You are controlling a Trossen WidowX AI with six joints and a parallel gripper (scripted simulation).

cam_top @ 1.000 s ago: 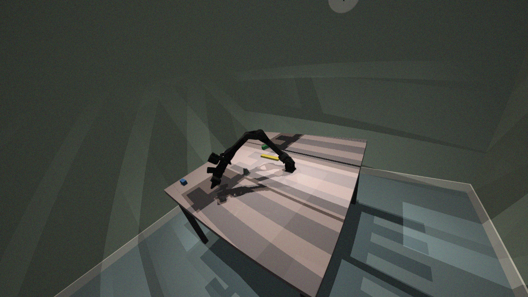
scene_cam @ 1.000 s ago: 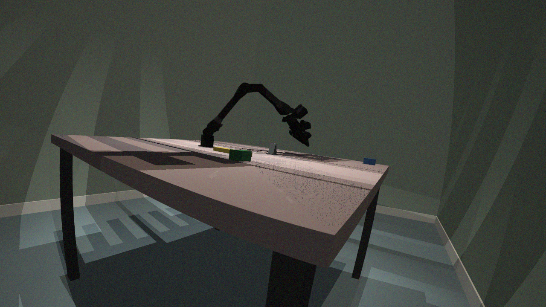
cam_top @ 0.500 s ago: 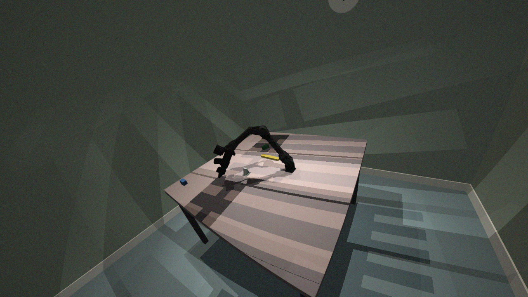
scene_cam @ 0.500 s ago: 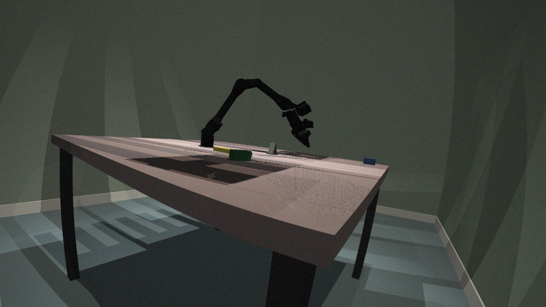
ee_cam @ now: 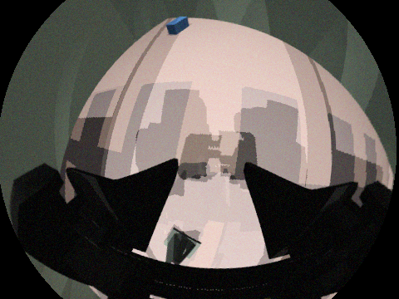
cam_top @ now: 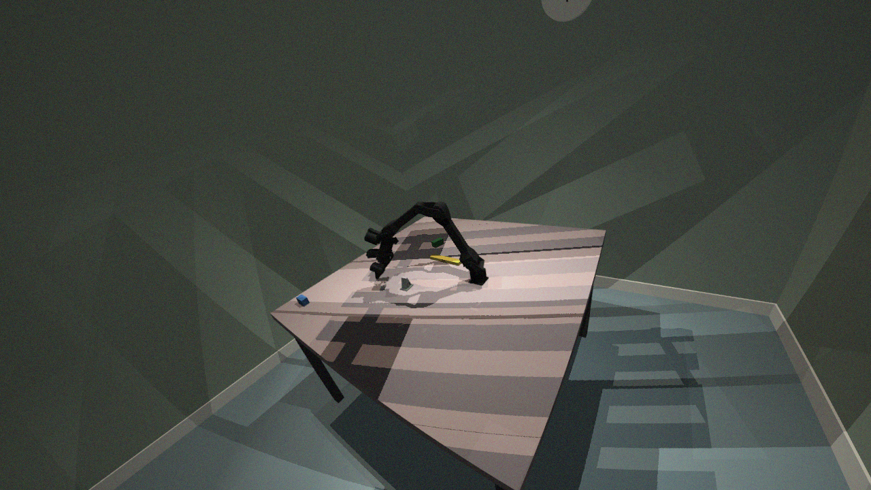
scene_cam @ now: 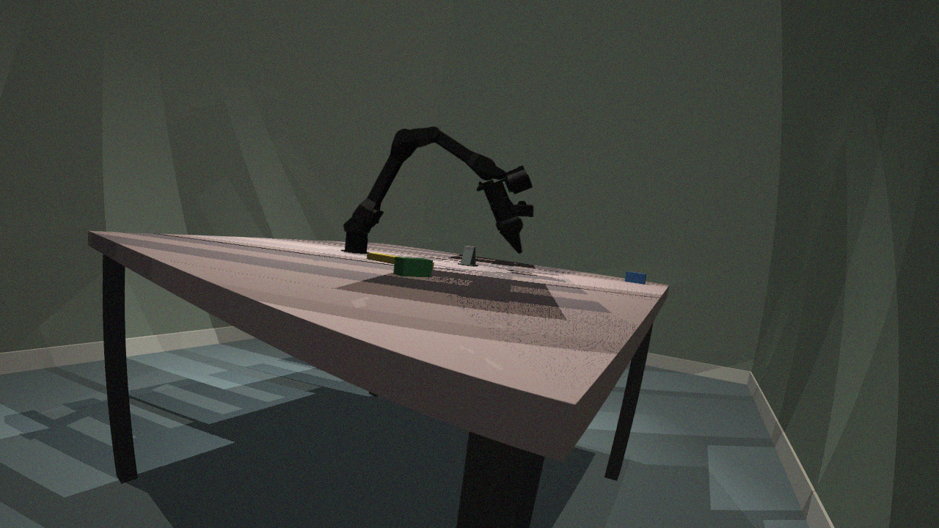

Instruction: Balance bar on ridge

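The bar is 310 mm to the right of my gripper tip, 180 mm behind it and 50 mm below it. Round my gripper tip: blue block (300 mm ahead, 290 mm to the left, 40 mm below); then green block (450 mm to the right, 40 mm below, 20 mm behind).
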